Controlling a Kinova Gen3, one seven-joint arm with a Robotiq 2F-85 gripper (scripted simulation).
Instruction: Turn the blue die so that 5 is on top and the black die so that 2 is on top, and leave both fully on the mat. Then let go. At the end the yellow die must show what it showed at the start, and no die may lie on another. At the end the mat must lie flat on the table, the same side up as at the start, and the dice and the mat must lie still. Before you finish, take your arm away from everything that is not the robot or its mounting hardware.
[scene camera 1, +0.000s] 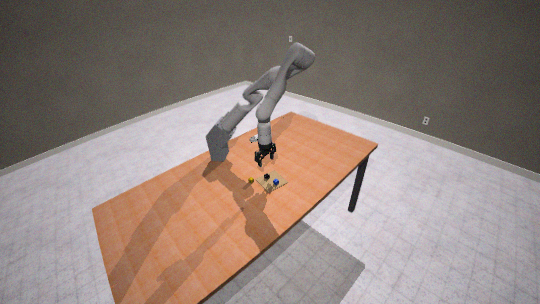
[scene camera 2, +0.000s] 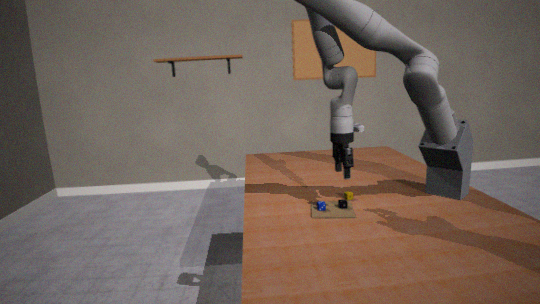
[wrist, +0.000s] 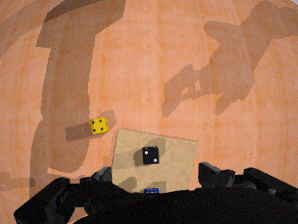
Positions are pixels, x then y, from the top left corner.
Labels:
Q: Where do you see my gripper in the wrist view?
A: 156, 175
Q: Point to a tan mat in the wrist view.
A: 176, 156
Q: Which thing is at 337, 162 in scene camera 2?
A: My gripper.

